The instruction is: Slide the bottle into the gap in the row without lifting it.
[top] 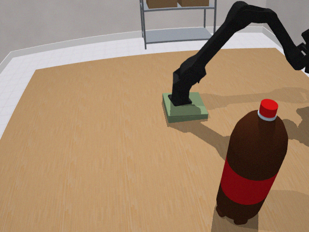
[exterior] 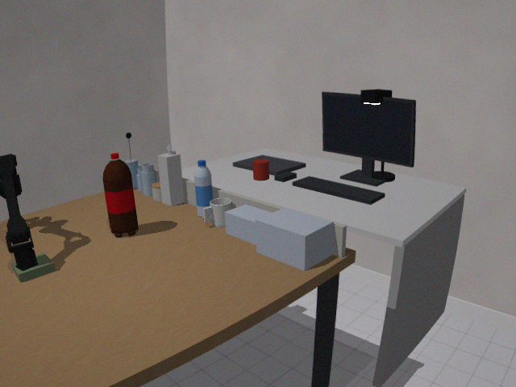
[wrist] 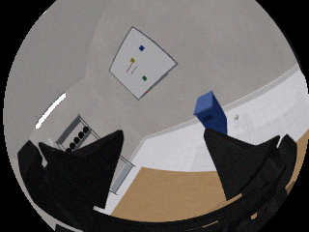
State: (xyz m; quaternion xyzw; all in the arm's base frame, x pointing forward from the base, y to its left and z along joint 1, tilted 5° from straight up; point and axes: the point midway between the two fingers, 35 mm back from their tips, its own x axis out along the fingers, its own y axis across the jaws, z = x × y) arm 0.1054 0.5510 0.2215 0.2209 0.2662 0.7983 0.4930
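My hand is 320 mm short of the cola bottle, 590 mm to the left of it and 50 mm above it. Also, from my hand: water bottle 620 mm ahead, 740 mm to the right, 100 mm below; then jar 700 mm ahead, 320 mm to the right, 140 mm below; then grey box 490 mm ahead, 1210 mm to the right, 150 mm below.
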